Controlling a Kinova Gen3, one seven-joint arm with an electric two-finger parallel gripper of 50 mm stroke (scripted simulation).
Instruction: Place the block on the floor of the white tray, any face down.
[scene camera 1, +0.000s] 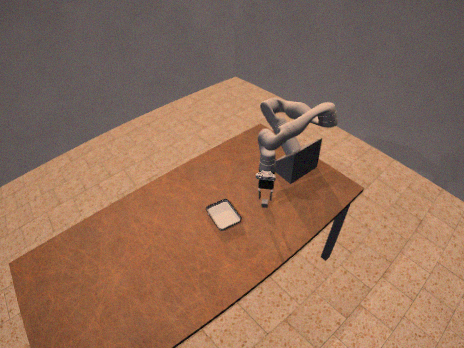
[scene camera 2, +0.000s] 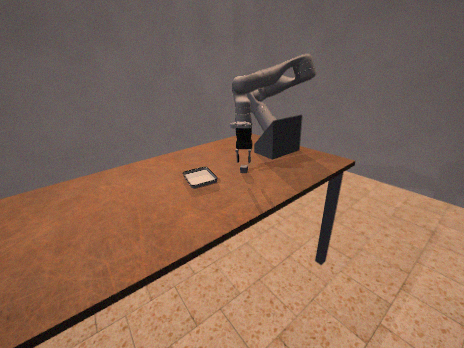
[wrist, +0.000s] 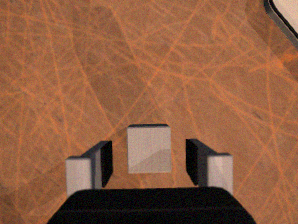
Scene:
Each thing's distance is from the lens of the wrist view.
my gripper (wrist: 149, 156): 19 cm
grey block (wrist: 148, 145): 20 cm

